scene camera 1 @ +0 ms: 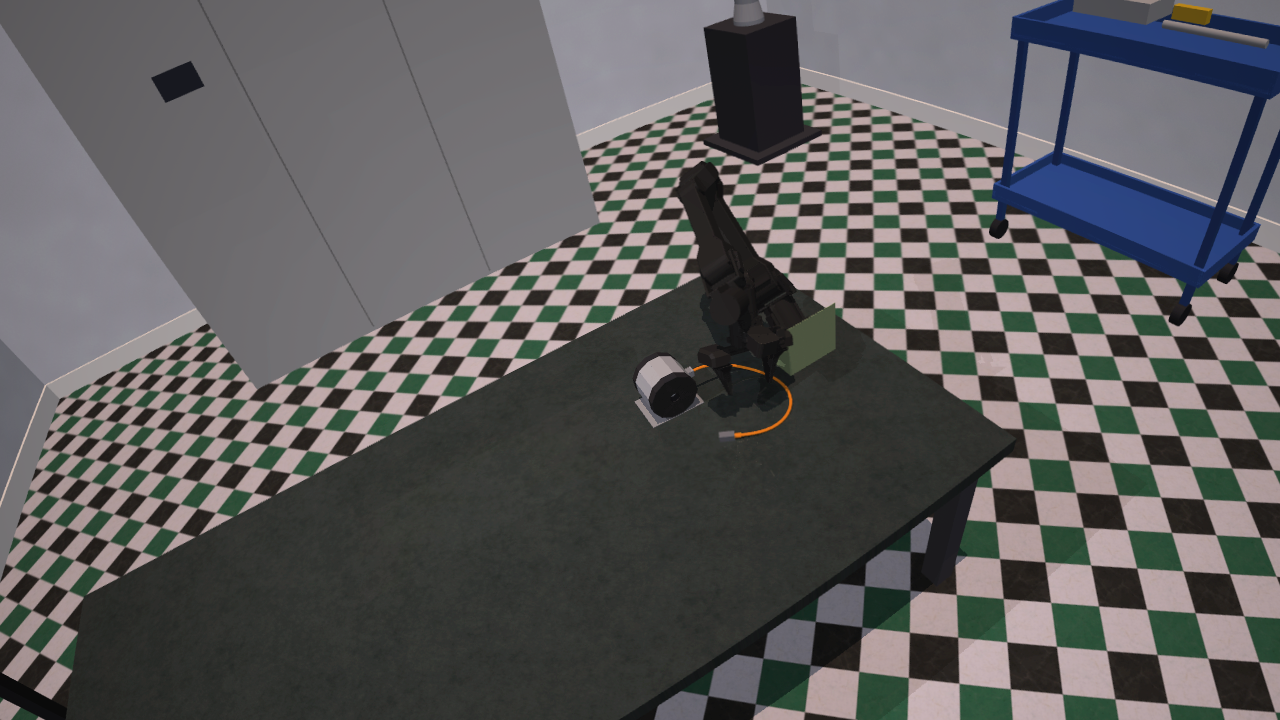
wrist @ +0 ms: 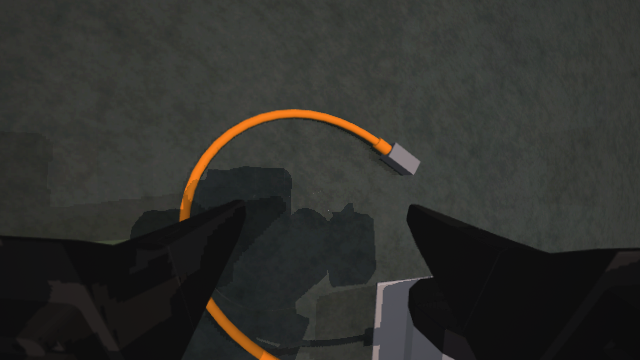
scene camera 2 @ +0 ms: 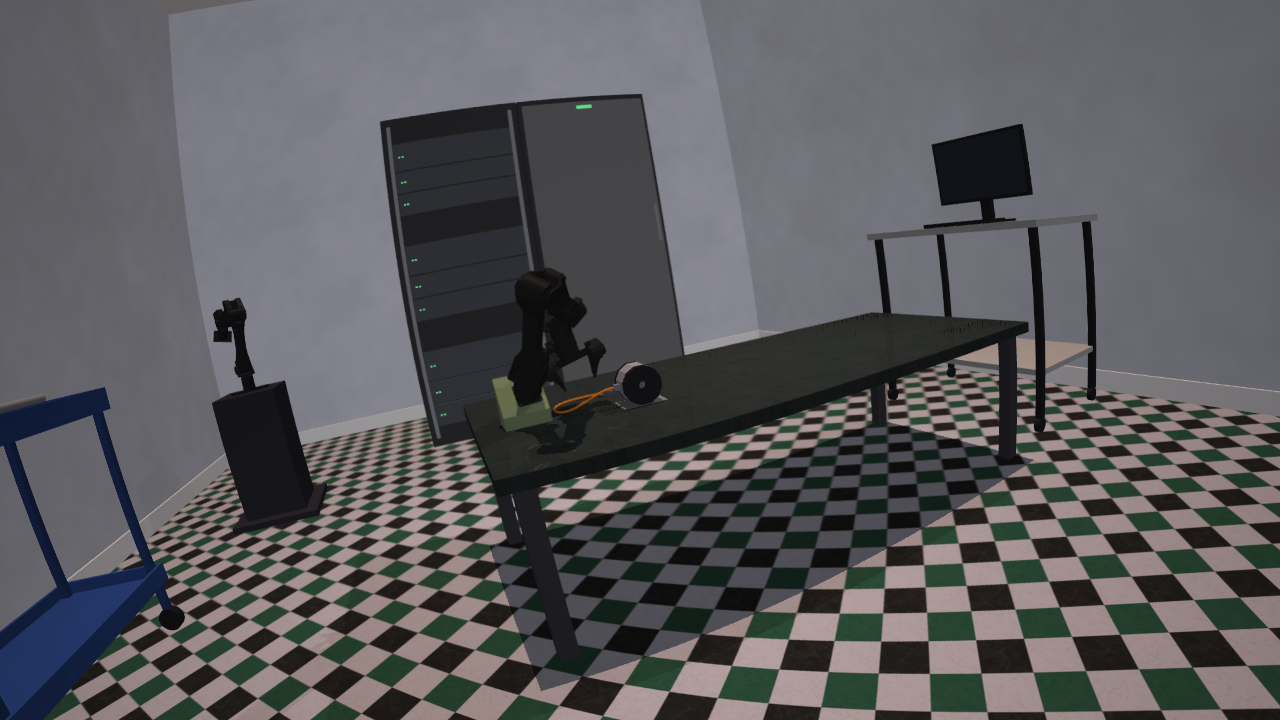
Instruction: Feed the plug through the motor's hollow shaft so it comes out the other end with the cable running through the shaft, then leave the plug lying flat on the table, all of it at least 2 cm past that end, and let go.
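Places are measured from the arm's base along level axes (x ahead, y left, z up), in metres.
Pixels of known places: gripper, between the fingertips: (scene camera 1: 749, 388) (wrist: 327, 210) (scene camera 2: 580, 383); arm's base, origin of its link: (scene camera 1: 791, 327) (scene camera 2: 526, 393).
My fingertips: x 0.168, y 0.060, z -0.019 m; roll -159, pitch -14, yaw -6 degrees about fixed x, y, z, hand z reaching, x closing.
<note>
For each thing: its top centre in the pictures, then the offset to it from my fingertips. "*": a spot on its surface instead. Level surfaces: height alone.
- grey plug, centre of its top: (wrist: 405, 159) (scene camera 1: 726, 434) 0.086 m ahead, 0.028 m left, 0.043 m down
- small grey piece, a spot on its surface: (scene camera 1: 690, 370) * 0.054 m ahead, 0.125 m right, 0.002 m up
- motor, centre of its top: (scene camera 1: 661, 366) (scene camera 2: 633, 364) 0.111 m ahead, 0.136 m right, 0.045 m up
- light base plate, centre of its top: (wrist: 426, 321) (scene camera 1: 668, 401) (scene camera 2: 640, 400) 0.114 m ahead, 0.136 m right, 0.055 m down
- dark table, height of its surface: 0.058 m down
The grey plug (scene camera 1: 725, 435) (wrist: 404, 159) lies on the table in front of the motor. Its orange cable (scene camera 1: 790, 402) (wrist: 295, 114) curves around in a wide loop to a small grey piece (scene camera 1: 690, 370) beside the motor; the cable also shows in scene camera 2 (scene camera 2: 572, 406). The motor (scene camera 1: 657, 376) (scene camera 2: 638, 383), a white drum with black end faces, lies on its side on a light base plate (scene camera 1: 656, 418) (wrist: 392, 312). A small hub shows at the face centre. My gripper (scene camera 1: 750, 401) (scene camera 2: 579, 382) (wrist: 327, 210) is open and empty above the table, beside the motor. The plug is beyond the fingertips in the wrist view.
A pale green block (scene camera 1: 812, 340) (scene camera 2: 522, 402) stands by the arm's base near the end of the dark table (scene camera 1: 447, 537) (scene camera 2: 769, 367). A thin dark lead (wrist: 330, 343) runs to the motor's base. A blue cart (scene camera 1: 1109, 210) stands on the floor away from the table.
</note>
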